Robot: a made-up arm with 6 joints.
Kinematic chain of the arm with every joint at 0, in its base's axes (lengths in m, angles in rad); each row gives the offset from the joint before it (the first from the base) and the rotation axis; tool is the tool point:
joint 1: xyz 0 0 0.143 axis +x
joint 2: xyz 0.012 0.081 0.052 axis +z
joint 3: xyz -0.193 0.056 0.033 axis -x
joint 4: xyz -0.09 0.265 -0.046 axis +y
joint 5: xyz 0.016 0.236 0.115 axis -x
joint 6: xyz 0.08 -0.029 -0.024 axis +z
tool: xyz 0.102 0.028 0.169
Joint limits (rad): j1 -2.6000..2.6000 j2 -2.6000..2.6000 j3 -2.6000..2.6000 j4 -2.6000..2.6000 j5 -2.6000..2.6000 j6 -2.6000..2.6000
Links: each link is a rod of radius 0.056 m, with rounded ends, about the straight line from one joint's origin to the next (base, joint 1, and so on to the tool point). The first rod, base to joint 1, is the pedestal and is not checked.
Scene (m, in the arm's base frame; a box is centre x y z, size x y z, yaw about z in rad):
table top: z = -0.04
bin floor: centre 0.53 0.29 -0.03 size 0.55 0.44 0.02 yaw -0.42
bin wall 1: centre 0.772 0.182 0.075 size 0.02 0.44 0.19 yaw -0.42
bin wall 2: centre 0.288 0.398 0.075 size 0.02 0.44 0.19 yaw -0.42
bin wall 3: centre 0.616 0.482 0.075 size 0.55 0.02 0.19 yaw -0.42
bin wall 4: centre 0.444 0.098 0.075 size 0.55 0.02 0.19 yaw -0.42
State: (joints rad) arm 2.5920 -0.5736 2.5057 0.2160 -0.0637 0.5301
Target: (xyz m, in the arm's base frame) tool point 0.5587 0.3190 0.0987
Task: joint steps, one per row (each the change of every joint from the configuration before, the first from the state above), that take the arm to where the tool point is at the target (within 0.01 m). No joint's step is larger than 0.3 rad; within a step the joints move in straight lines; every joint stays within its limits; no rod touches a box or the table.
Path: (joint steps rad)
1: -0.2236 -0.2899 -0.2902 -0.0668 0.0593 0.0278
2: -0.2236 -0.2898 -0.2902 -0.0667 0.0593 0.0279
3: -0.2236 -0.2899 -0.2902 -0.0668 0.0593 0.0278
4: -0.2236 -0.2899 -0.2902 -0.0668 0.0593 0.0278
5: -0.2236 -0.2898 -0.2902 -0.0668 0.0592 0.0279

